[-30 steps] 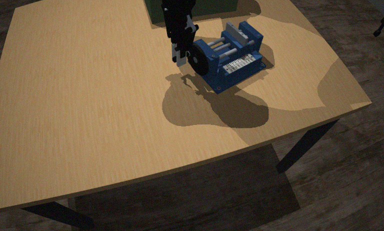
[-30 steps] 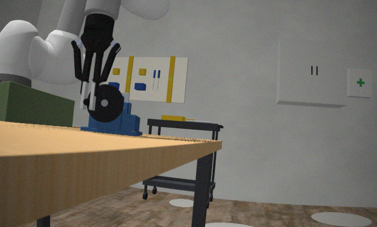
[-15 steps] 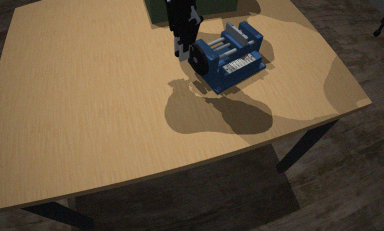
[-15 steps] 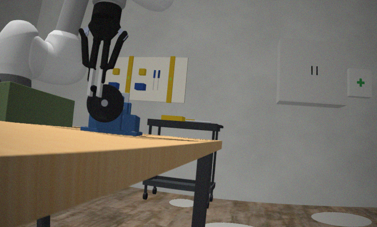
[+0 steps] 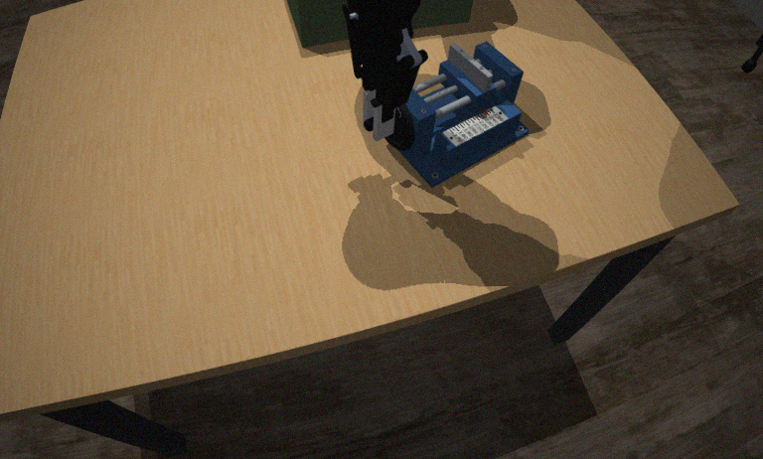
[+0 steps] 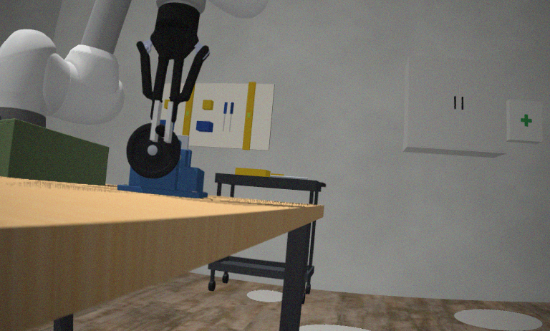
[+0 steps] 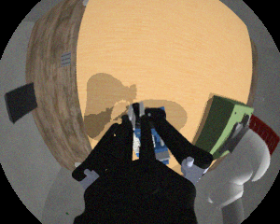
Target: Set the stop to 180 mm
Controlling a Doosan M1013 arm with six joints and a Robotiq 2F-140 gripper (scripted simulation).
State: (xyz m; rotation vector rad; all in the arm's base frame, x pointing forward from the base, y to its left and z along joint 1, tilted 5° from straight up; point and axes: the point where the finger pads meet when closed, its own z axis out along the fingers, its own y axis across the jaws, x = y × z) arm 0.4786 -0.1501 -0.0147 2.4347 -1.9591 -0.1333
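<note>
The handwheel lies 20 mm to the left of my hand, 20 mm below it and 10 mm behind it. Also, from my hand: stop plate: 170 mm to the left, 40 mm behind, 30 mm below.
</note>
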